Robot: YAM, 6 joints.
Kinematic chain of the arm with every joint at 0, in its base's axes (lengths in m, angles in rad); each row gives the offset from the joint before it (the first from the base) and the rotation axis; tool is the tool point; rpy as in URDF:
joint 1: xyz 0 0 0.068 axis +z
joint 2: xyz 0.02 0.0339 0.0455 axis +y
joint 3: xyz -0.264 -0.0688 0 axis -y
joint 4: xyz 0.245 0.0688 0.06 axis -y
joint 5: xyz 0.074 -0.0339 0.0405 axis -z
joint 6: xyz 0.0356 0 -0.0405 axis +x
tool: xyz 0 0 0 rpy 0 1.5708 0
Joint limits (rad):
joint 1: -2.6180..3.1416
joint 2: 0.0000..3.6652
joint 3: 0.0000..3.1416
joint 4: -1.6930..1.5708
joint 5: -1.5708..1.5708
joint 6: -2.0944..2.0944
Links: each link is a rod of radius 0.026 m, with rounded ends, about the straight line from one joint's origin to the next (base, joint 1, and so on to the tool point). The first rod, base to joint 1, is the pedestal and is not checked.
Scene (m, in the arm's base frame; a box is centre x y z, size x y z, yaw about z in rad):
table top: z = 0
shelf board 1: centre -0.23 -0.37 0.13 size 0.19 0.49 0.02 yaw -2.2
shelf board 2: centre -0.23 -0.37 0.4 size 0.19 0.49 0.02 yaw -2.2
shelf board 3: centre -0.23 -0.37 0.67 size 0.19 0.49 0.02 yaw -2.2
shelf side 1: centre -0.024 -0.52 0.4 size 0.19 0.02 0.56 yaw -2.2
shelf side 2: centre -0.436 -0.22 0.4 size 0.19 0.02 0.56 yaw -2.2
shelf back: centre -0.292 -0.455 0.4 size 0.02 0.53 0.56 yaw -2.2
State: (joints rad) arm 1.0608 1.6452 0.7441 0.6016 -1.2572 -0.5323
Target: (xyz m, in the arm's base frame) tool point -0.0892 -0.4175 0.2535
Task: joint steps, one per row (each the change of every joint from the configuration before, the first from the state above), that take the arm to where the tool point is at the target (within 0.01 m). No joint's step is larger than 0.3 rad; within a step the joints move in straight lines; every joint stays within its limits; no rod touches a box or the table.
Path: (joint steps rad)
1: -0.2755 -0.0204 -0.0008 0.0003 0.0095 0.0000
2: -0.2754 -0.0204 -0.0007 0.0003 0.0095 0.0000
3: -0.2755 -0.0205 -0.0008 0.0003 0.0094 0.0000
4: -0.2754 -0.0204 -0.0008 0.0003 0.0095 0.0000
5: -0.2755 -0.0204 -0.0007 0.0003 0.0095 0.0000
6: -0.2754 -0.0204 -0.0008 0.0003 0.0095 0.0000
7: -0.2755 -0.0204 -0.0008 0.0003 0.0094 0.0000
8: -0.2754 -0.0205 -0.0008 0.0003 0.0095 0.0000
9: -0.2755 -0.0204 -0.0007 0.0003 0.0095 0.0000
10: -0.2755 -0.0204 -0.0008 0.0003 0.0095 0.0000
11: -0.0798 0.2300 0.2429 0.0226 0.0591 0.0000
12: -0.0798 0.2299 0.2430 0.0226 0.0592 0.0000

